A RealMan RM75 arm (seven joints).
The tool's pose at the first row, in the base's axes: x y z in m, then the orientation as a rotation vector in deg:
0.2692, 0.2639, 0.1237, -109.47, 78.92, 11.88
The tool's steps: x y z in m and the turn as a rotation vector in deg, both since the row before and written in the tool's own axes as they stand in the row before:
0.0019, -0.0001, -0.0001, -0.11, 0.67, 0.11
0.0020, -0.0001, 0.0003, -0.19, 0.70, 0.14
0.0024, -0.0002, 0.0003, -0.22, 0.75, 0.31
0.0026, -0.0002, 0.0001, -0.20, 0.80, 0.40
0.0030, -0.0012, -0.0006, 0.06, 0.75, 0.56
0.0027, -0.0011, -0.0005, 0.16, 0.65, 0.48
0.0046, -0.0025, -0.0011, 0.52, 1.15, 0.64
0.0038, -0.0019, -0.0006, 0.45, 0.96, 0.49
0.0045, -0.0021, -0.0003, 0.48, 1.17, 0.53
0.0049, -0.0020, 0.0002, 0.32, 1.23, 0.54
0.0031, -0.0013, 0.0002, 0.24, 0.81, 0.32
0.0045, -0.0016, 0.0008, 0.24, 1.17, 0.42
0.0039, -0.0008, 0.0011, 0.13, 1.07, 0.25
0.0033, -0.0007, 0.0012, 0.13, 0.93, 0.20
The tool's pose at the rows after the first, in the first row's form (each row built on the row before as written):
0.2700, 0.2624, 0.1228, -109.72, 79.48, 11.39
0.2710, 0.2611, 0.1216, -110.02, 80.11, 10.94
0.2722, 0.2595, 0.1202, -110.25, 80.94, 10.55
0.2734, 0.2576, 0.1189, -110.42, 81.89, 10.14
0.2754, 0.2550, 0.1184, -110.24, 82.92, 9.65
0.2772, 0.2527, 0.1179, -110.00, 83.79, 9.14
0.2807, 0.2487, 0.1176, -109.52, 85.07, 7.96
0.2835, 0.2455, 0.1171, -109.13, 86.09, 6.94
0.2867, 0.2418, 0.1162, -108.74, 87.28, 5.71
0.2900, 0.2380, 0.1147, -108.47, 88.54, 4.55
0.2921, 0.2356, 0.1138, -108.29, 89.33, 3.74
0.2951, 0.2323, 0.1119, -108.14, 90.45, 2.64
0.2973, 0.2295, 0.1097, -108.16, 91.37, 1.64
0.2992, 0.2272, 0.1077, -108.17, 92.14, 0.75

